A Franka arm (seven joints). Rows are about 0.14 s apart.
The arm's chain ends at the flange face. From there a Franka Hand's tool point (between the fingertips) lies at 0.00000 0.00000 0.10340 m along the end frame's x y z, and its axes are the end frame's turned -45 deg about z.
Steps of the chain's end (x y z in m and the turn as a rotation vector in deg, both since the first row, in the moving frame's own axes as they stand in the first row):
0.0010, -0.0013, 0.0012, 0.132, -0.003, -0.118
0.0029, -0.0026, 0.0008, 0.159, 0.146, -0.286
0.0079, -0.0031, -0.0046, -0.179, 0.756, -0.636
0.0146, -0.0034, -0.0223, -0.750, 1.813, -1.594
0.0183, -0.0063, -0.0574, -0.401, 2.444, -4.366
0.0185, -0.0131, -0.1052, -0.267, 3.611, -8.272
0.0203, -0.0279, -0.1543, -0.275, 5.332, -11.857
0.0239, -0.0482, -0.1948, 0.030, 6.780, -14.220
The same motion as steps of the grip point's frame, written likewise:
0.0018, -0.0004, 0.0012, 0.095, 0.091, -0.118
0.0043, 0.0002, 0.0008, 0.009, 0.216, -0.286
0.0085, 0.0046, -0.0046, -0.661, 0.408, -0.636
0.0141, 0.0112, -0.0224, -1.812, 0.752, -1.594
0.0201, 0.0120, -0.0575, -2.012, 1.445, -4.366
0.0270, 0.0084, -0.1054, -2.742, 2.365, -8.272
0.0412, 0.0011, -0.1547, -3.965, 3.576, -11.857
0.0606, -0.0097, -0.1955, -4.773, 4.815, -14.220

